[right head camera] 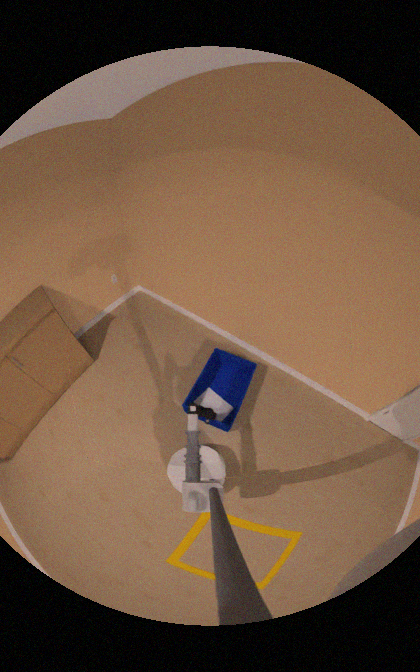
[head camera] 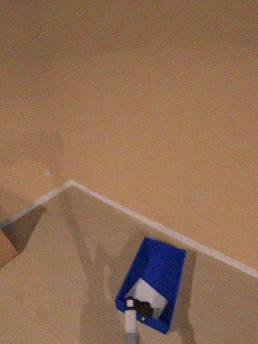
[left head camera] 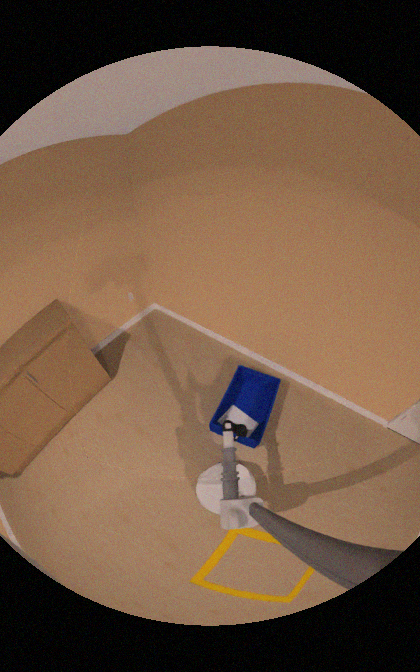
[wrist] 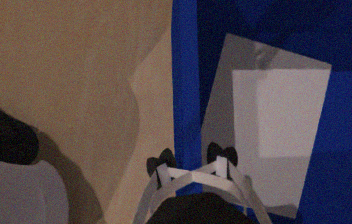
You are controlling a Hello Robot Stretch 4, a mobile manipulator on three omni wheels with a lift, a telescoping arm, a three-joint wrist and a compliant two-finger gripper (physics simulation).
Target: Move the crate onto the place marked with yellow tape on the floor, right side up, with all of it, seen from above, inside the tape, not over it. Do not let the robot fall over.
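Places are measured from the robot's base along level axes (x right, y ahead, z up), in metres.
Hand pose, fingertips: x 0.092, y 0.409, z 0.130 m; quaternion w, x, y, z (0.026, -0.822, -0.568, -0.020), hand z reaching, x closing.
Note:
After its pixels a point has its place.
The blue open crate point(head camera: 162, 265) {x 0.322, y 0.831, z -0.010 m} point(left head camera: 255, 395) point(right head camera: 232, 377) point(wrist: 186, 75) {x 0.012, y 0.439, z 0.192 m} stands upright on the floor, with a pale block point(head camera: 145, 292) {x 0.132, y 0.604, z -0.003 m} point(left head camera: 240, 416) point(right head camera: 212, 400) point(wrist: 285, 110) {x 0.130, y 0.606, z -0.003 m} inside at its near end. My gripper point(head camera: 143, 318) {x 0.092, y 0.409, z 0.130 m} point(left head camera: 237, 438) point(right head camera: 207, 421) point(wrist: 191, 158) {x 0.092, y 0.409, z 0.130 m} is at the crate's near end wall. In the wrist view one finger is outside that wall and one inside, both close against it, so it looks shut on the wall. The yellow tape outline point(left head camera: 215, 556) point(right head camera: 189, 537) lies on the floor well apart from the crate, partly hidden by a dark arm or pole.
A brown carton point(head camera: 6, 250) {x -1.174, y 0.906, z 0.172 m} point(left head camera: 50, 395) point(right head camera: 40, 375) stands on the left. A white line point(head camera: 145, 220) {x 0.220, y 1.369, z 0.024 m} point(left head camera: 220, 337) point(right head camera: 200, 321) runs behind the crate. A round pale part point(left head camera: 207, 487) point(right head camera: 177, 470) lies below the arm, between crate and tape.

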